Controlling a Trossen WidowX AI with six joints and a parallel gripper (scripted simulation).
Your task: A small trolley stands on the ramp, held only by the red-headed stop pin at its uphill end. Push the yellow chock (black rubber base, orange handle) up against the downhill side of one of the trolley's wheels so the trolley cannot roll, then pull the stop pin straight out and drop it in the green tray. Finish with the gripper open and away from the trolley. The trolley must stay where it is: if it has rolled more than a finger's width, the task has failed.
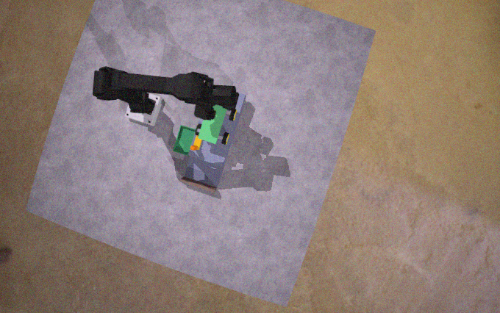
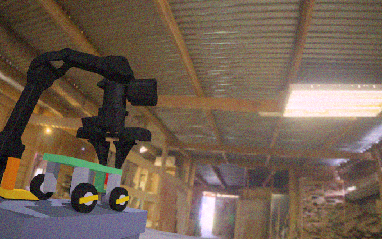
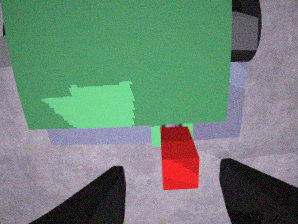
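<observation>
Right now my gripper tip is 10 mm to the right of the stop pin and 30 mm above it. Also, from my gripper tip: trolley (20 mm ahead, 90 mm to the right, 50 mm below); green tray (90 mm behind, 210 mm to the right, 170 mm below); yellow chock (20 mm behind, 190 mm to the right, 80 mm below).
</observation>
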